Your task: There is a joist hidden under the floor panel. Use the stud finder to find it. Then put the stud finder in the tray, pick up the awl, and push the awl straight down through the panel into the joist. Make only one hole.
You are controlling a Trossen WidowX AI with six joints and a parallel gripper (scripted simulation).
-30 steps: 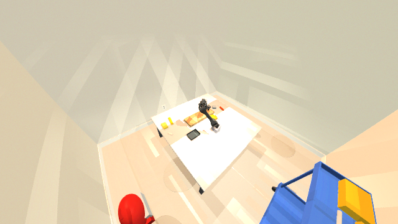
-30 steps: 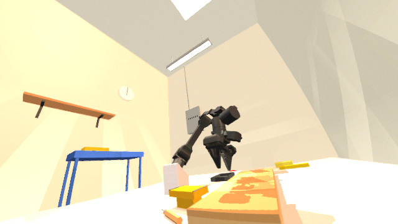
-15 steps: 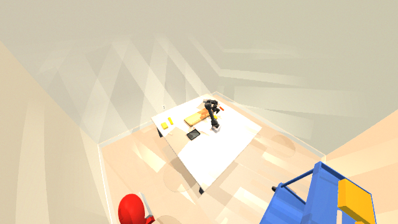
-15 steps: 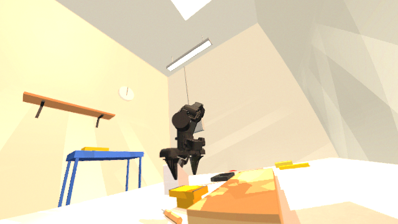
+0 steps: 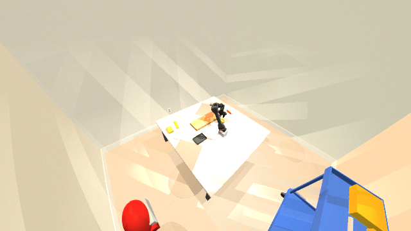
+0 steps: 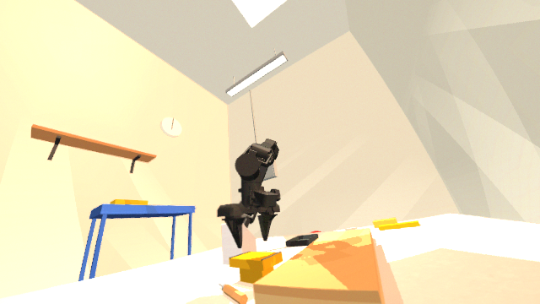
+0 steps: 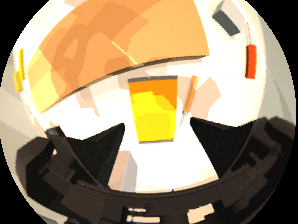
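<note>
My gripper tip is now 10 mm short of the orange stud finder and 70 mm above it. Also, from my gripper tip: awl: 20 mm behind, 70 mm to the right, 70 mm below; then dark tray: 40 mm behind, 460 mm to the left, 70 mm below.
</note>
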